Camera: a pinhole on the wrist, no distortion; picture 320 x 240 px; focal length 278.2 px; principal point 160.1 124.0 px. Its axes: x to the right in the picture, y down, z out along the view. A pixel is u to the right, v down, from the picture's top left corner.
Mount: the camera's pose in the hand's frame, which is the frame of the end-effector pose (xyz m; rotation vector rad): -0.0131 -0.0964 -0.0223 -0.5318 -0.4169 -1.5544
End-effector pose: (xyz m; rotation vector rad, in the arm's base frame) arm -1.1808 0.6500 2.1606 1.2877 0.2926 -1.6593
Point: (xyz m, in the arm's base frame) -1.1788 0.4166 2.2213
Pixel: 89.7 180.7
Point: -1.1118 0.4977 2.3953
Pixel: 26.9 12.0
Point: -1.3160 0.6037 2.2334
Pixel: 274.0 52.2
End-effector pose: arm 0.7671 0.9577 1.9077 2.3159 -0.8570 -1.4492
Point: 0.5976 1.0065 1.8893
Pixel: 185.2 23.6
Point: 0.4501 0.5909 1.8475
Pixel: 48.9 196.3
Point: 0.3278 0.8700 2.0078
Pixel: 106.1 17.5
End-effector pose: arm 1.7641 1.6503 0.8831 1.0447 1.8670 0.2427
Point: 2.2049 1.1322 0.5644
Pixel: outside the picture
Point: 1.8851 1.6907 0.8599
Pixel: 55.9 149.7
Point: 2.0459 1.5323 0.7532
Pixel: 248.2 67.4
